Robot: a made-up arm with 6 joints. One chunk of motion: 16 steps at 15 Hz.
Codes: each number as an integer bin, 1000 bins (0 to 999) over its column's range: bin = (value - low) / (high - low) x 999, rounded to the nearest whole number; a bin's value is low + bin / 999 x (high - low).
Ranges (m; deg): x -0.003..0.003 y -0.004..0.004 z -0.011..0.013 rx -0.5..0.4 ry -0.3..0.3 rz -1..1
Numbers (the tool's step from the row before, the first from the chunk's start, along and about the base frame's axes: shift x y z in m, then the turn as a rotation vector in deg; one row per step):
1: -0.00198 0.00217 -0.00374 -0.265 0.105 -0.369
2: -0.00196 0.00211 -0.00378 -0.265 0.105 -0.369
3: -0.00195 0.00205 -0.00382 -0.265 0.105 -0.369
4: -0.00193 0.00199 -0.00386 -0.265 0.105 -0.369
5: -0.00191 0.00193 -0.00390 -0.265 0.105 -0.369
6: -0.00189 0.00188 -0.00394 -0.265 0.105 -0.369
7: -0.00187 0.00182 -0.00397 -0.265 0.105 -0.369
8: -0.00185 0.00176 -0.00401 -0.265 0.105 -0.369
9: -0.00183 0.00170 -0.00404 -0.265 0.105 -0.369
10: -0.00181 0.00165 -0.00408 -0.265 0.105 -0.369
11: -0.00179 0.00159 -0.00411 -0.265 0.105 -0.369
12: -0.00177 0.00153 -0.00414 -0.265 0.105 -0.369
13: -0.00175 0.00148 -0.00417 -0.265 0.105 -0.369
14: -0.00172 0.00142 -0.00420 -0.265 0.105 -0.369
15: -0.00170 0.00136 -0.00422 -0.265 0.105 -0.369
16: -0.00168 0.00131 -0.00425 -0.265 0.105 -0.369
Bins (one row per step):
1: 170 770 302 261 674 315
2: 173 763 301 261 674 315
3: 175 755 299 261 674 315
4: 178 748 297 261 674 315
5: 181 741 296 261 674 315
6: 185 734 294 261 674 315
7: 188 727 293 261 674 315
8: 191 719 291 261 674 315
9: 195 712 290 261 674 315
10: 198 706 288 261 674 315
11: 201 698 287 261 674 315
12: 205 691 286 261 674 315
13: 208 684 284 261 674 315
14: 213 677 283 261 674 315
15: 216 669 282 261 674 315
16: 220 663 281 261 674 315

